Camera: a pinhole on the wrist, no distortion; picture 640 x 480 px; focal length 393.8 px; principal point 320.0 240.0 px. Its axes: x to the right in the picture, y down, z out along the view. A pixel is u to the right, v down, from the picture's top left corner.
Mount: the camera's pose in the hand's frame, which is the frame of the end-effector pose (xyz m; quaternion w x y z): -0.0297 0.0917 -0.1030 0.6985 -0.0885 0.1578 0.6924
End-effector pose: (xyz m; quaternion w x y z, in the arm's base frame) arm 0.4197 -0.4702 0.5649 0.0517 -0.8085 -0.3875 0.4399
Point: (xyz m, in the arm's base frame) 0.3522 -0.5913 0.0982
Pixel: 304.2 93.4
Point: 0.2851 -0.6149 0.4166
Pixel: 166.2 293.1
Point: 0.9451 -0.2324 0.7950
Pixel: behind the camera
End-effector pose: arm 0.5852 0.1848 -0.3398 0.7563 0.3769 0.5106 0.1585
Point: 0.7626 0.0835 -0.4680
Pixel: outside the picture
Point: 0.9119 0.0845 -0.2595
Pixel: 123.3 227.7
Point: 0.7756 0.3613 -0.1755
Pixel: 432.6 120.9
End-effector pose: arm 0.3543 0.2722 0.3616 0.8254 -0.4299 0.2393 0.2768
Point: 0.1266 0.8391 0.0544
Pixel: 563.2 133.9
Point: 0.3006 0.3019 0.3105
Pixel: 118.4 141.3
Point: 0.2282 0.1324 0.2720
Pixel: behind the camera
